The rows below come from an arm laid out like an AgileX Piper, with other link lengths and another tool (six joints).
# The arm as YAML. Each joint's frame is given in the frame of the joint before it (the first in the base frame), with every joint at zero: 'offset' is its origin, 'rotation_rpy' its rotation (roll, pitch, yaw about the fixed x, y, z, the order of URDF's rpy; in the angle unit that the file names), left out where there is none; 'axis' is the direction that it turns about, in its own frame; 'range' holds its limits. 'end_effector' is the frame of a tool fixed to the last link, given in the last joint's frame.
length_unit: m
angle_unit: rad
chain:
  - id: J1
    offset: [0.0, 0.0, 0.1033]
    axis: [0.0, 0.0, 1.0]
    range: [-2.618, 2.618]
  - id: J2
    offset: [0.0, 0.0, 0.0]
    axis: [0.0, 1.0, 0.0]
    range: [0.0, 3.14]
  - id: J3
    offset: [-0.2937, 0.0, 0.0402]
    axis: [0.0, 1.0, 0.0]
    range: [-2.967, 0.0]
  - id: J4
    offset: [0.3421, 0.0, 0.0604]
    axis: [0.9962, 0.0, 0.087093]
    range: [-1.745, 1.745]
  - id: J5
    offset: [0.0, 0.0, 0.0]
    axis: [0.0, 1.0, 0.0]
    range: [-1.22, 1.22]
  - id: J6
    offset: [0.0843, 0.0, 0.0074]
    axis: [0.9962, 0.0, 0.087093]
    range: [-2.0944, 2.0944]
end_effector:
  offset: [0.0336, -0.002, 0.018]
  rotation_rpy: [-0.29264, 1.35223, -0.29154]
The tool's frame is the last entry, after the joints.
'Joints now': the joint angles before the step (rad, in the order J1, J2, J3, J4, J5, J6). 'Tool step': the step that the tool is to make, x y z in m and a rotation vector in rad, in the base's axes. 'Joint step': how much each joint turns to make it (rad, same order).
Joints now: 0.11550 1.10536 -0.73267 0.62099 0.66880 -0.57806
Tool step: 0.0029 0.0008 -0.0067 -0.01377 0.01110 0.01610
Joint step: 0.00018 0.02173 -0.00074 0.00161 -0.00004 -0.02308
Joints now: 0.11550 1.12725 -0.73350 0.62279 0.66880 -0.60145
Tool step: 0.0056 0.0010 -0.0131 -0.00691 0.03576 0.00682
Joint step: 0.00002 0.04258 -0.00233 0.00383 0.00006 -0.01098
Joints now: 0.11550 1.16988 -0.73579 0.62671 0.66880 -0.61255
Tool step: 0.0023 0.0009 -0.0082 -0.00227 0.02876 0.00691
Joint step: 0.00000 0.02503 -0.00164 0.00151 0.00842 -0.00376
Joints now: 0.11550 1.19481 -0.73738 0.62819 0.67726 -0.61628
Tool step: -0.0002 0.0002 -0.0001 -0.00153 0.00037 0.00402
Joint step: 0.00012 0.00016 -0.00015 -0.00006 0.00225 -0.00350
